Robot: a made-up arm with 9 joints.
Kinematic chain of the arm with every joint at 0, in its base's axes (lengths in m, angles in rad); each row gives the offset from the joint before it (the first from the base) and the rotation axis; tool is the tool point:
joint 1: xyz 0 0 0.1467 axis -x
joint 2: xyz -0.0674 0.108 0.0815 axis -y
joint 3: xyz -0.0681 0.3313 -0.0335 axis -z
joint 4: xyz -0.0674 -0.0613 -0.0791 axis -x
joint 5: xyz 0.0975 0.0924 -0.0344 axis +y
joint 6: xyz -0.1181 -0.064 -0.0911 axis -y
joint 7: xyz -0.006 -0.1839 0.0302 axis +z
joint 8: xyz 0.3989 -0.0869 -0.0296 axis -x
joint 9: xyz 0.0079 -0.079 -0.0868 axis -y
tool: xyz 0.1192 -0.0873 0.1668
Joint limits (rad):
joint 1: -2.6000..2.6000
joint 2: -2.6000..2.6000
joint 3: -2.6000..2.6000
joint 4: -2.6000..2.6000
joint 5: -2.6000..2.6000
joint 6: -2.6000..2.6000
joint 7: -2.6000..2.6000
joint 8: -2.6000..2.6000
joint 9: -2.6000..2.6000
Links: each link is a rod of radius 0.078 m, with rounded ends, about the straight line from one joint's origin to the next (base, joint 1, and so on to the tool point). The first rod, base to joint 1, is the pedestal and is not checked.
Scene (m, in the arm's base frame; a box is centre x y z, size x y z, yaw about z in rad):
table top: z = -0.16
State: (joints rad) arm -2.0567 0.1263 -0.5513 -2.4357 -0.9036 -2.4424 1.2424 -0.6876 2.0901
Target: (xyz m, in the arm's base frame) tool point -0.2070 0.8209 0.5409
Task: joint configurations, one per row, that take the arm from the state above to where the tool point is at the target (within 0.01 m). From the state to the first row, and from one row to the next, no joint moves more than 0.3 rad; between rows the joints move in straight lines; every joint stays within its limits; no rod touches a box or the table.
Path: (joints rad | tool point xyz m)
1: -1.7863 0.1731 -0.5442 -2.2980 -0.9321 -2.4187 1.1162 -0.6402 2.0267 | -0.3902 -0.3085 0.7538
2: -1.5159 0.2199 -0.5371 -2.1602 -0.9607 -2.3949 0.9900 -0.5928 1.9632 | -0.3841 -0.0452 0.8950
3: -1.2455 0.2667 -0.5300 -2.0225 -0.9892 -2.3712 0.8638 -0.5454 1.8998 | -0.3521 0.2753 0.9127
4: -0.9751 0.3135 -0.5228 -1.8848 -1.0178 -2.3475 0.7375 -0.4979 1.8363 | -0.2925 0.5867 0.7886
5: -0.7047 0.3603 -0.5157 -1.7470 -1.0463 -2.3237 0.6113 -0.4505 1.7729 | -0.2070 0.8209 0.5409

